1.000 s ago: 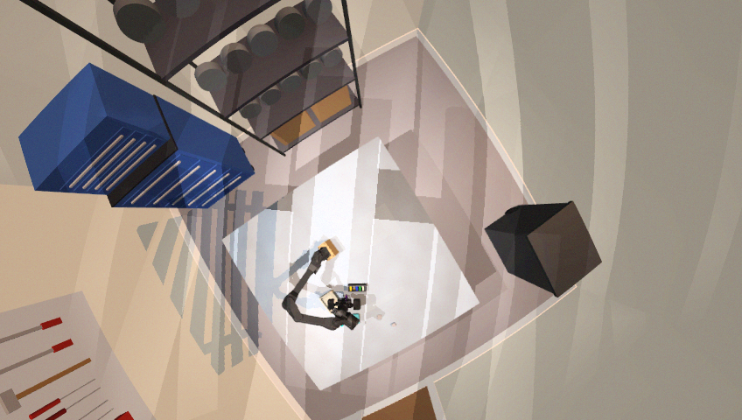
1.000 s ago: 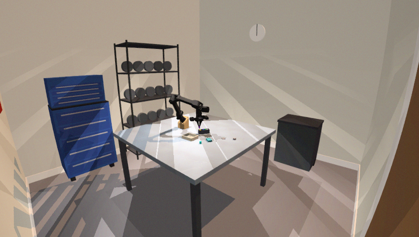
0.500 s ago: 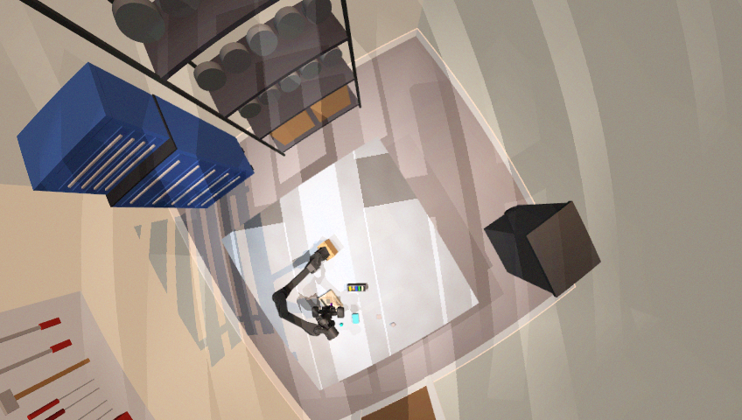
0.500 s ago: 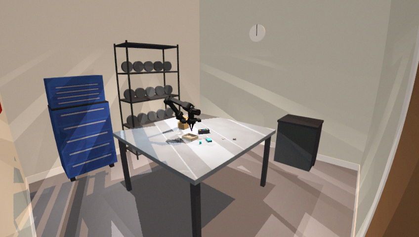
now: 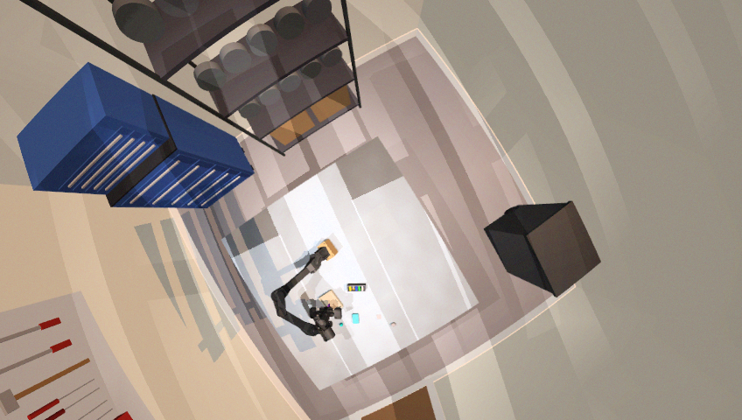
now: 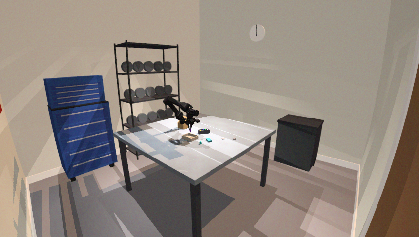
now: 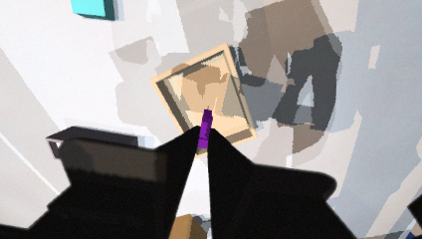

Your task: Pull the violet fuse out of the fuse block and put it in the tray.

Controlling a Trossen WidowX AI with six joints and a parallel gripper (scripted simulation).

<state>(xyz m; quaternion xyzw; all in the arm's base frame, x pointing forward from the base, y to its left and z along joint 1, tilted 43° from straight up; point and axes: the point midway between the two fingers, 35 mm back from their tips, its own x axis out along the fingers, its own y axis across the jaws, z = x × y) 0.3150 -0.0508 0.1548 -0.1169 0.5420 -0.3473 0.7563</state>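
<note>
Now: gripper tip 9 cm above the shallow tan tray. Also, from my gripper tip: teal block: 17 cm ahead, 9 cm to the left, 8 cm below.
</note>
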